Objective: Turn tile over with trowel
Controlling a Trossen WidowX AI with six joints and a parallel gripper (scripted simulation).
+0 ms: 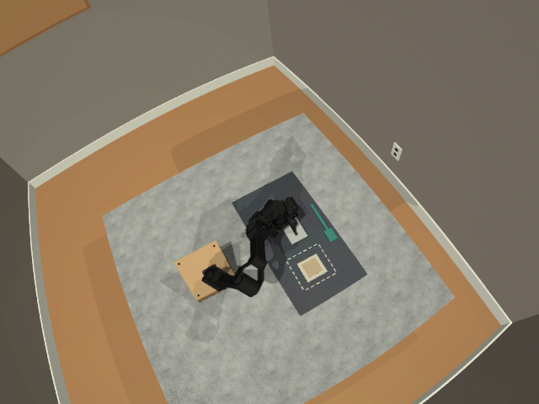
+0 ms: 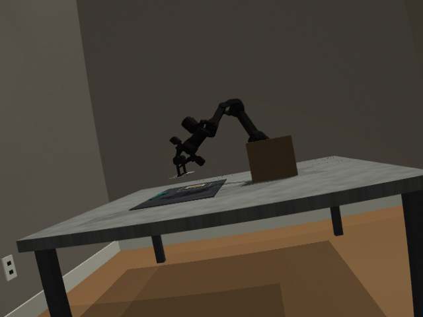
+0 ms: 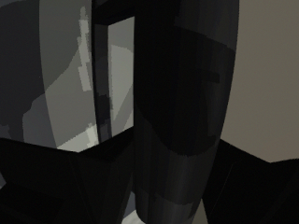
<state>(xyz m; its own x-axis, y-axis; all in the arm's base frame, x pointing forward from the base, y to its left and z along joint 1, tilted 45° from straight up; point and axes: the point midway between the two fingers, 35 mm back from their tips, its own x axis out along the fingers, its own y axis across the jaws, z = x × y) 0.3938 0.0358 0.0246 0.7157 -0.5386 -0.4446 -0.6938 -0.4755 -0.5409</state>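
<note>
Now: gripper tip 2 cm past the dark mat, 3 cm to the left of it and 15 cm above it. The rest, counted from my gripper tip: cream tile 4 cm behind, 19 cm to the right, 13 cm below; small trowel 3 cm behind, 1 cm below; teal flat tool 12 cm ahead, 6 cm to the right, 13 cm below.
</note>
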